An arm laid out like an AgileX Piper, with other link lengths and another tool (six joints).
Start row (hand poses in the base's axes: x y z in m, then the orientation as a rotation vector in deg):
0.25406, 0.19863, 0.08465, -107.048, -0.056, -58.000
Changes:
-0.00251, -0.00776, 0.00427, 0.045, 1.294, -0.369
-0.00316, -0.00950, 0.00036, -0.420, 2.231, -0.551
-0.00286, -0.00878, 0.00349, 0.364, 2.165, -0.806
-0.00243, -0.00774, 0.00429, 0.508, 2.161, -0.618
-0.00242, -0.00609, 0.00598, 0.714, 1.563, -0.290
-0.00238, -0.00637, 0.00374, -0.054, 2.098, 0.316
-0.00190, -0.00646, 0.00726, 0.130, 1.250, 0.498
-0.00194, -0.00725, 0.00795, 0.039, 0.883, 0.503
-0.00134, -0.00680, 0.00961, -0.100, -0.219, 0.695
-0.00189, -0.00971, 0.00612, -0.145, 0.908, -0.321
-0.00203, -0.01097, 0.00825, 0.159, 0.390, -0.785
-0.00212, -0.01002, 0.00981, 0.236, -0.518, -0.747
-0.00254, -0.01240, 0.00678, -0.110, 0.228, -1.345
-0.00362, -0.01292, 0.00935, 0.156, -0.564, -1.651
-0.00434, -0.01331, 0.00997, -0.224, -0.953, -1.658
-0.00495, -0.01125, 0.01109, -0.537, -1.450, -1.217
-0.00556, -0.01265, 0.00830, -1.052, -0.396, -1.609
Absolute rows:
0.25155, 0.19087, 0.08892, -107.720, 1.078, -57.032
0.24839, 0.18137, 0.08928, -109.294, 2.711, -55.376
0.24553, 0.17259, 0.09277, -110.122, 4.925, -53.782
0.24310, 0.16485, 0.09706, -110.758, 7.019, -52.019
0.24068, 0.15876, 0.10304, -110.859, 8.526, -50.556
0.23830, 0.15239, 0.10678, -111.849, 9.433, -48.348
0.23640, 0.14593, 0.11404, -112.252, 9.730, -46.787
0.23446, 0.13868, 0.12199, -112.569, 9.769, -45.596
0.23312, 0.13188, 0.13160, -112.528, 8.911, -45.380
0.23123, 0.12217, 0.13772, -113.067, 9.717, -44.737
0.22920, 0.11120, 0.14597, -113.121, 10.790, -44.827
0.22708, 0.10118, 0.15578, -112.710, 11.315, -45.756
0.22454, 0.08878, 0.16256, -112.965, 12.755, -46.430
0.22092, 0.07586, 0.17191, -112.612, 14.135, -47.998
0.21658, 0.06255, 0.18188, -112.409, 15.153, -50.046
0.21163, 0.05130, 0.19297, -112.219, 15.318, -52.378
0.20607, 0.03865, 0.20127, -113.023, 16.274, -54.111

